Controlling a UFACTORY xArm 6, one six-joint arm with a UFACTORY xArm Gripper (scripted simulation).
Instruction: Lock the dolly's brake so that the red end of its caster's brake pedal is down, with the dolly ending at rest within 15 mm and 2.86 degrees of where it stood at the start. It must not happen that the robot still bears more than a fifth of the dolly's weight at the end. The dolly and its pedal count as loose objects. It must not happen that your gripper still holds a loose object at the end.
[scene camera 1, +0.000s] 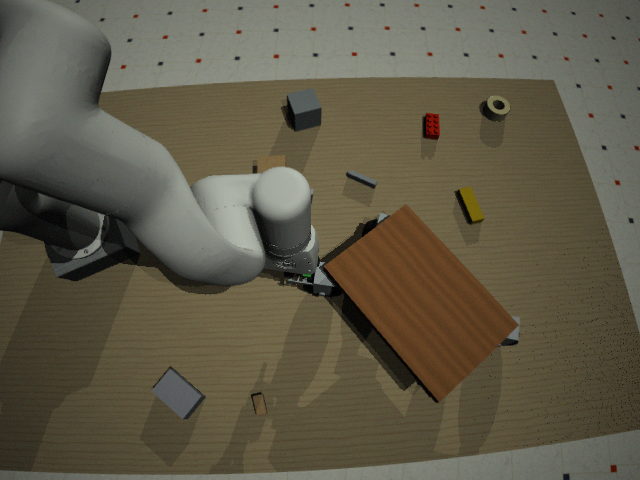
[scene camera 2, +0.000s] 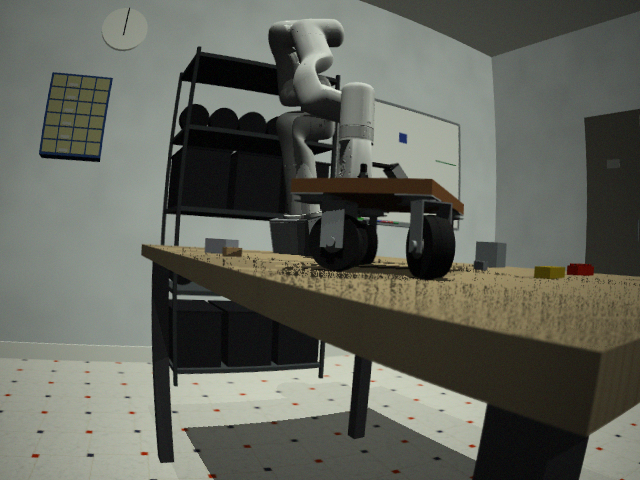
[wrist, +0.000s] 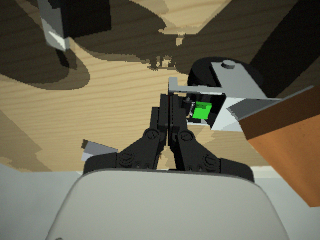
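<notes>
Grey cube (scene camera 1: 304, 109), out of frame in the wrist view. Grey slab (scene camera 1: 177, 393). Grey caster bracket (scene camera 1: 322, 285) (wrist: 242, 95). My gripper (wrist: 168, 105).
</notes>
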